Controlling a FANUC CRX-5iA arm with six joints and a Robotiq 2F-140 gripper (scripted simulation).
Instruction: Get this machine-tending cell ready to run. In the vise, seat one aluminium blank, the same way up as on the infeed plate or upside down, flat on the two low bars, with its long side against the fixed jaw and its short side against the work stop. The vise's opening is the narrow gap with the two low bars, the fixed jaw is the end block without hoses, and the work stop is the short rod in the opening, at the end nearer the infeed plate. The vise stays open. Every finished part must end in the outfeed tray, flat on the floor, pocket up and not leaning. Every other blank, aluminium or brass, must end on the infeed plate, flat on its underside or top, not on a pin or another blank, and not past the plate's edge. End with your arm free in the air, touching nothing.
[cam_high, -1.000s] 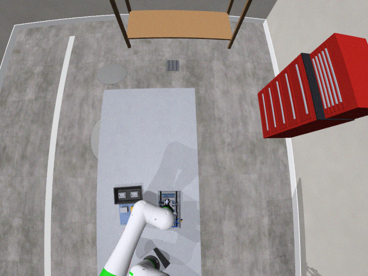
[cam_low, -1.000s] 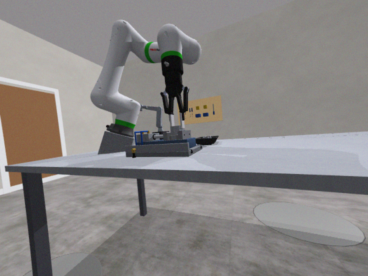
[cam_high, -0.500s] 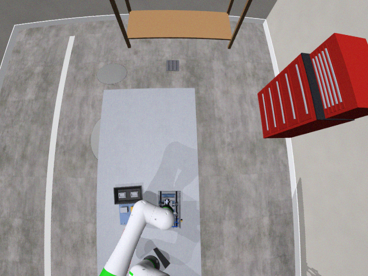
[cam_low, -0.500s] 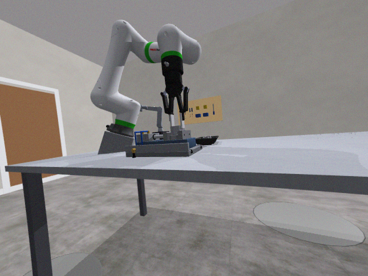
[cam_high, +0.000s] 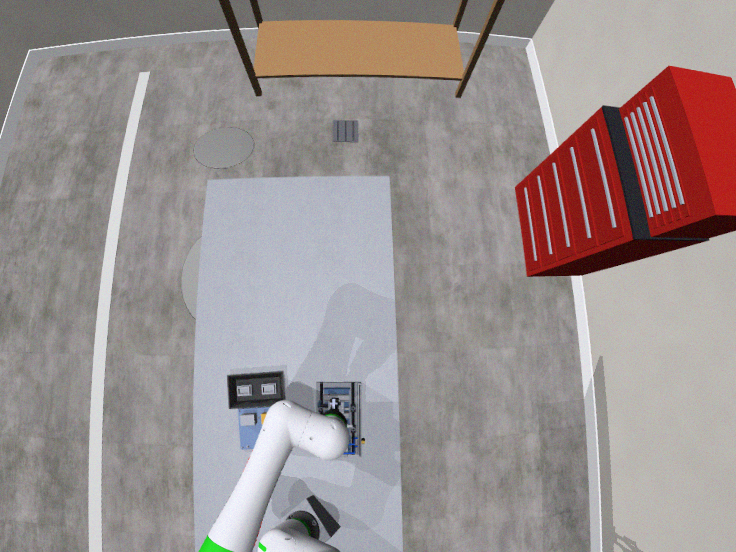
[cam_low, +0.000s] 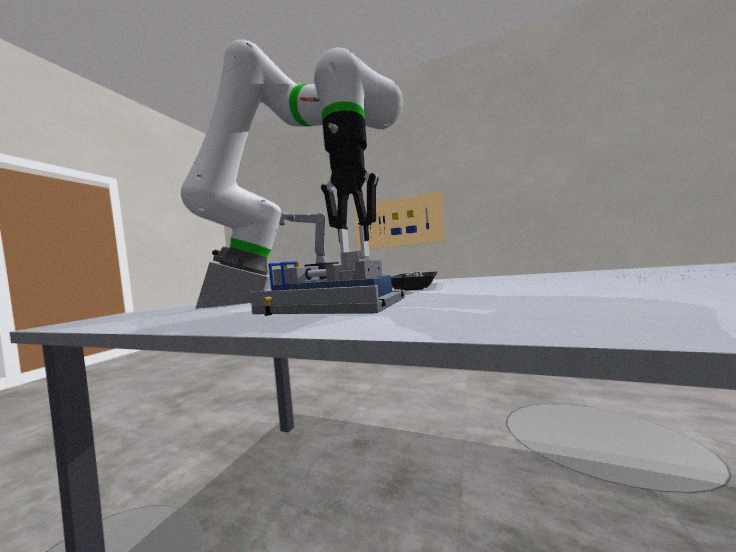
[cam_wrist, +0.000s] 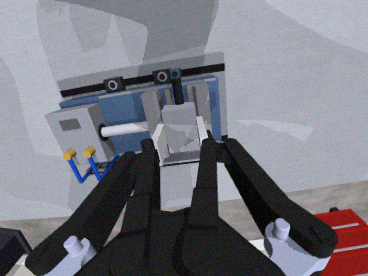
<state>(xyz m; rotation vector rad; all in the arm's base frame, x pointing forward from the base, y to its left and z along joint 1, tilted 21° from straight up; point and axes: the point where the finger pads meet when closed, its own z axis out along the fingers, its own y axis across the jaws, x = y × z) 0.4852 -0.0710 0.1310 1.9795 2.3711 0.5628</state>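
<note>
Now: the black work stop rod 1 cm behind my hand, 5 cm to the left of it and 5 cm below it. The rest, counted from my hand: blue infeed plate: 18 cm behind, 29 cm to the left, 13 cm below; then hose-end block: 16 cm behind, 3 cm to the right, 6 cm below; then brass blank: 12 cm behind, 26 cm to the left, 11 cm below.
</note>
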